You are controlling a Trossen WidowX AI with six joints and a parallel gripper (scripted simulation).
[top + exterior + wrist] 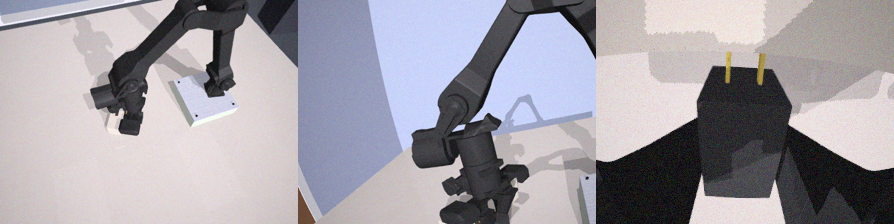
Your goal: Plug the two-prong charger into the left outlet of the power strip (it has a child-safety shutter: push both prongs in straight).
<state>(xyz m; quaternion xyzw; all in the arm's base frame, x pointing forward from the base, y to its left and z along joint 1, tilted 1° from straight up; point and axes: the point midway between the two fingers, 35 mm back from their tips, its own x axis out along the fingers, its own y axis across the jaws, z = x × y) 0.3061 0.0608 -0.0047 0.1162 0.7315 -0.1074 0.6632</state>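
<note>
Right now the charger is 20 mm ahead of my gripper tip, 10 mm to the right of it and 10 mm above it.
</note>
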